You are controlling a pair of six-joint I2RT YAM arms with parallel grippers.
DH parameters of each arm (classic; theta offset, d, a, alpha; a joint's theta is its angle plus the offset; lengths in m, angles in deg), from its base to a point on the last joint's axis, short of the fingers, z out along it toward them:
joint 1: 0 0.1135 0.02 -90
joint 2: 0 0 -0.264 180
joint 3: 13.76 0 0.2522 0
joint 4: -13.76 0 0.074 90
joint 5: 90 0 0 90
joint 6: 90 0.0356 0 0
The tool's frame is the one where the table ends.
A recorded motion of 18 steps. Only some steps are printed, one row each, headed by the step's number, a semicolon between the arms.
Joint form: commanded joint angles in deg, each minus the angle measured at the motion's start. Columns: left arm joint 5, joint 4, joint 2, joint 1, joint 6, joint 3; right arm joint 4, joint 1, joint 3, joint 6, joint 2, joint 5.
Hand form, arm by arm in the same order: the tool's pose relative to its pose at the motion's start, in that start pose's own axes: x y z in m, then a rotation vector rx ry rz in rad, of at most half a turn. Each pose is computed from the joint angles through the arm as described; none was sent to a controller.
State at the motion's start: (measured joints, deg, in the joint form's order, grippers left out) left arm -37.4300 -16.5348 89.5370 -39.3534 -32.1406 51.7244; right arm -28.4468 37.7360 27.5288 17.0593 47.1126 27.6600
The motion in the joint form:
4: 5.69 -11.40 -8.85 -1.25 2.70 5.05; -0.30 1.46 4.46 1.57 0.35 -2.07
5: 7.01 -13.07 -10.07 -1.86 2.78 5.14; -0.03 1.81 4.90 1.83 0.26 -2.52
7: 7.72 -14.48 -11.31 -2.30 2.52 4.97; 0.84 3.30 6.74 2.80 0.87 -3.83
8: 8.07 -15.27 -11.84 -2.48 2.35 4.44; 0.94 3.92 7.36 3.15 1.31 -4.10
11: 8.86 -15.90 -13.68 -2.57 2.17 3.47; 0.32 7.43 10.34 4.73 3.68 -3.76
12: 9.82 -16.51 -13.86 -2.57 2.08 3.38; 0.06 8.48 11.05 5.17 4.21 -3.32
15: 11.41 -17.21 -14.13 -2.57 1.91 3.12; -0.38 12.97 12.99 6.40 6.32 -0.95
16: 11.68 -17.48 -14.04 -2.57 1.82 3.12; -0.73 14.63 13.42 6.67 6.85 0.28
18: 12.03 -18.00 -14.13 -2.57 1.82 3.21; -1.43 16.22 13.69 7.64 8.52 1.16
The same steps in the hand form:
4: -0.0297 0.0126 -0.0498 0.1200 0.0181 0.0367; -0.0211 0.0057 -0.0132 -0.0719 -0.0480 0.0408
5: -0.0288 0.0141 -0.0568 0.1451 0.0333 0.0492; -0.0236 0.0069 -0.0153 -0.0881 -0.0578 0.0474
7: -0.0274 0.0167 -0.0626 0.1588 0.0436 0.0534; -0.0328 0.0128 -0.0214 -0.1412 -0.0827 0.0631
8: -0.0242 0.0184 -0.0638 0.1602 0.0565 0.0604; -0.0352 0.0153 -0.0229 -0.1558 -0.0855 0.0643
11: -0.0218 0.0236 -0.0688 0.1748 0.0609 0.0562; -0.0444 0.0281 -0.0301 -0.1986 -0.0882 0.0532
12: -0.0205 0.0242 -0.0693 0.1850 0.0762 0.0600; -0.0461 0.0315 -0.0323 -0.2055 -0.0899 0.0491
15: -0.0181 0.0250 -0.0698 0.2030 0.0997 0.0639; -0.0489 0.0459 -0.0393 -0.2249 -0.0984 0.0189
16: -0.0174 0.0250 -0.0695 0.2041 0.1069 0.0657; -0.0483 0.0505 -0.0419 -0.2250 -0.1020 0.0030
18: -0.0171 0.0254 -0.0701 0.2065 0.1144 0.0689; -0.0450 0.0573 -0.0403 -0.2190 -0.0808 -0.0165

